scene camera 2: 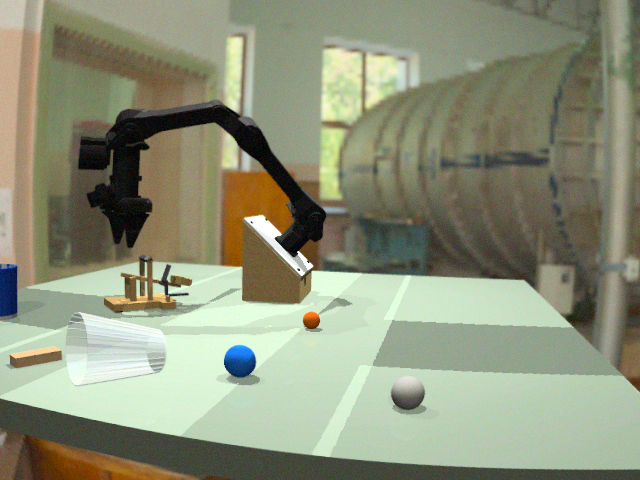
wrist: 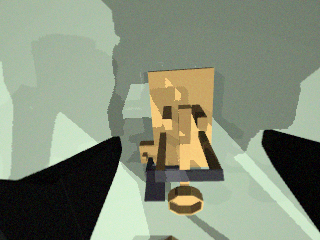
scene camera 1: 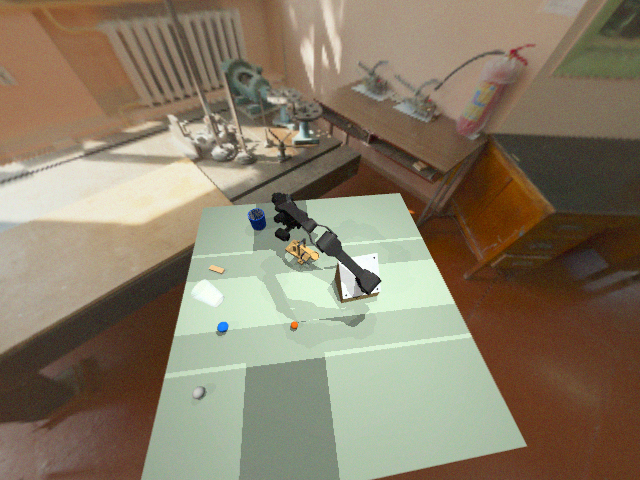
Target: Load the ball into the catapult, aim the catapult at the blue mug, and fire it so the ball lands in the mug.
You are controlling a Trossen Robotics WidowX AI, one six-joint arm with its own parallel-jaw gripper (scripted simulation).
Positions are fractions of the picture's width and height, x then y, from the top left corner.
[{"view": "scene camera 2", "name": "my gripper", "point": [0.19, 0.51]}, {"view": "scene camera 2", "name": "grey ball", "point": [0.64, 0.82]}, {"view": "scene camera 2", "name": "blue ball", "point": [0.37, 0.75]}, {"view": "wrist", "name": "my gripper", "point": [0.59, 0.59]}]
